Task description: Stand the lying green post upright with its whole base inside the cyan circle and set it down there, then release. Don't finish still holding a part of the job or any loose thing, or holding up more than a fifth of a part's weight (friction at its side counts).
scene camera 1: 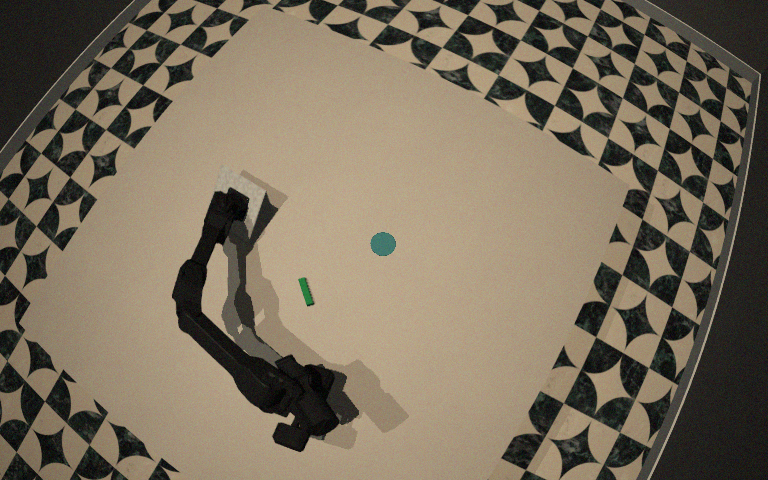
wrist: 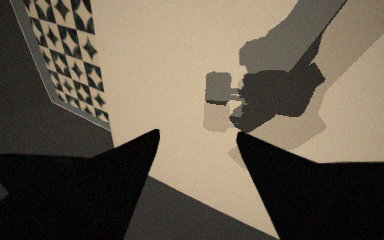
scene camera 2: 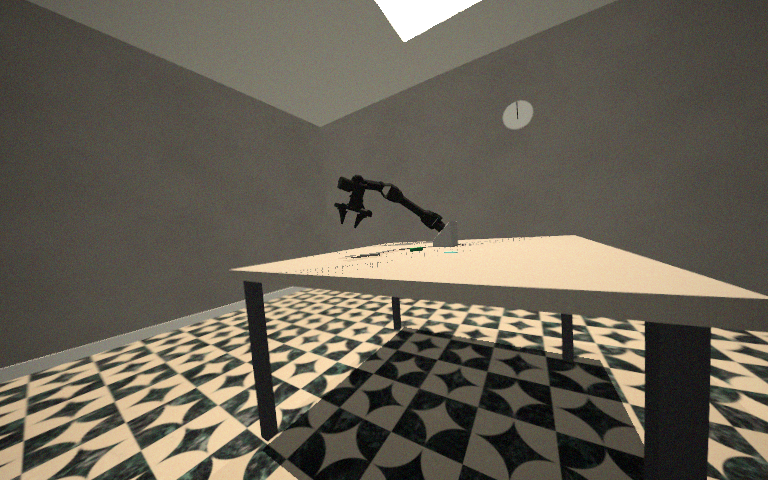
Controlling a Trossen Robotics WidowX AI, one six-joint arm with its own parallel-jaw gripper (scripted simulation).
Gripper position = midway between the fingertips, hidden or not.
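Note:
Scene camera 1 shows my gripper (scene camera 1: pixel 308 424); the wrist view likewise shows the gripper (wrist: pixel 198 134).

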